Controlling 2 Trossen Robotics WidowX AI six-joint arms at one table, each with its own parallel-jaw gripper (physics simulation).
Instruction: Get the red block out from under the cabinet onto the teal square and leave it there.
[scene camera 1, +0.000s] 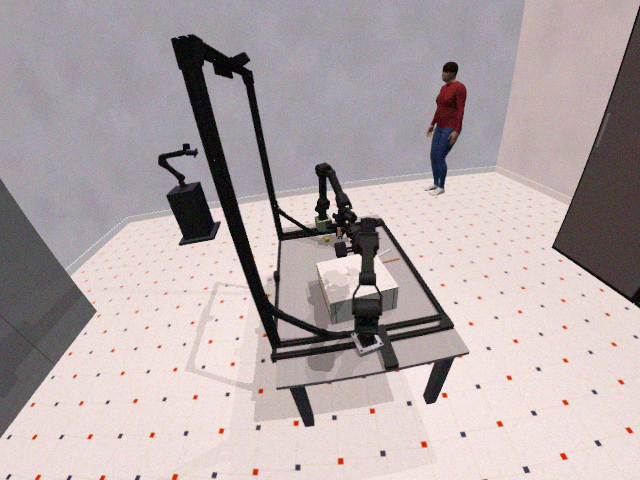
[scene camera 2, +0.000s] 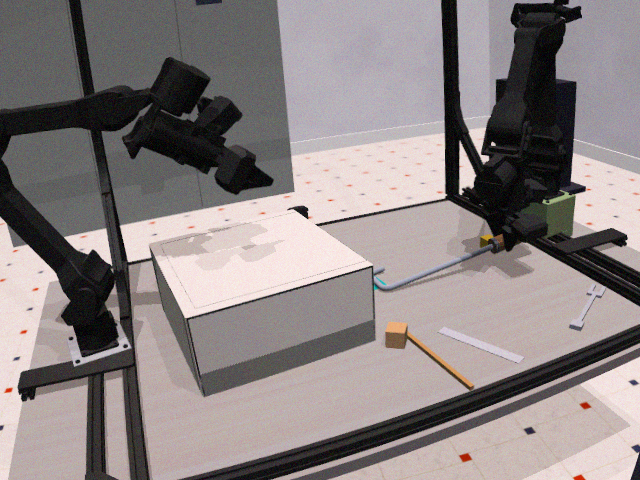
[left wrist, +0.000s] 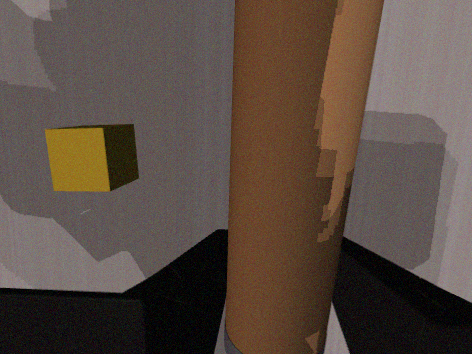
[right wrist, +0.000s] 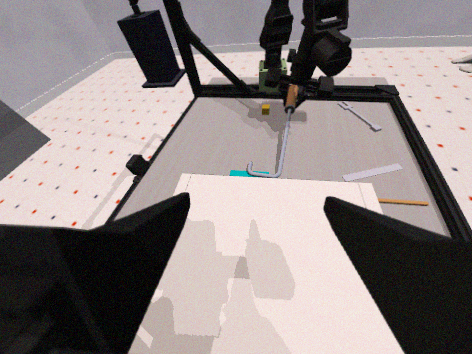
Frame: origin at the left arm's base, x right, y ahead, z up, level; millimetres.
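Seen in the pictures: left gripper, fingertip midpoint: (scene camera 1: 339, 236) (scene camera 2: 503, 246) (left wrist: 277, 245) (right wrist: 289, 107); right gripper, fingertip midpoint: (scene camera 1: 349, 247) (scene camera 2: 258, 173) (right wrist: 256, 200); left arm's base, origin of the base link: (scene camera 1: 323, 218) (right wrist: 272, 64); right arm's base, origin of the base link: (scene camera 1: 366, 339) (scene camera 2: 97, 343).
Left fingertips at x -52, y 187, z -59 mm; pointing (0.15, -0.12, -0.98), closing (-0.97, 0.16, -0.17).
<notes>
Pixels of each thing's middle, then the offset from my left fingertips to it.
- white cabinet, body centre: (scene camera 2: 254, 289) (right wrist: 262, 283) (scene camera 1: 354, 284) dz +29, dx +87, dy +498 mm
- grey metal hook rod, body centre: (scene camera 2: 455, 251) (right wrist: 275, 125) dz -4, dx +49, dy +86 mm
- hook's brown wooden handle, body centre: (left wrist: 286, 204) (scene camera 2: 512, 238) (right wrist: 291, 99) (scene camera 1: 338, 232) dz +16, dx -6, dy -18 mm
- yellow cube, body centre: (left wrist: 95, 155) (scene camera 2: 488, 242) (right wrist: 265, 109) (scene camera 1: 326, 239) dz -27, dx +77, dy -33 mm
- orange block, body centre: (scene camera 2: 396, 335) dz -24, dx -100, dy +340 mm
- orange stick, body centre: (scene camera 2: 436, 358) dz -36, dx -174, dy +319 mm
- flat pale strip, body centre: (scene camera 2: 479, 344) (right wrist: 372, 172) dz -38, dx -184, dy +238 mm
- grey fork-ended tool, body centre: (scene camera 2: 588, 305) (right wrist: 358, 114) dz -36, dx -221, dy +5 mm
The white cabinet (scene camera 1: 333, 267) (scene camera 2: 310, 253) (right wrist: 305, 215) stands on the table. The red block does not show in any view. The teal square (scene camera 2: 375, 284) (right wrist: 239, 173) is partly visible beside the cabinet, with the bent end of a grey metal hook rod (scene camera 2: 439, 268) (right wrist: 285, 145) over or on it. My left gripper (scene camera 2: 502, 241) (left wrist: 277, 245) (right wrist: 289, 107) is shut on the hook's brown wooden handle (scene camera 1: 339, 233) (left wrist: 280, 150), low near the table's far end in the right wrist view. My right gripper (scene camera 2: 266, 181) (right wrist: 256, 200) is open and empty, above the cabinet.
A yellow cube (scene camera 1: 326, 239) (scene camera 2: 485, 240) (left wrist: 80, 160) (right wrist: 265, 109) lies near the left gripper. An orange block (scene camera 2: 396, 334) with an orange stick (scene camera 2: 439, 360), a flat pale strip (scene camera 2: 480, 345) (right wrist: 372, 172) and a grey fork-ended tool (scene camera 2: 586, 310) (right wrist: 361, 117) lie on the table.
</notes>
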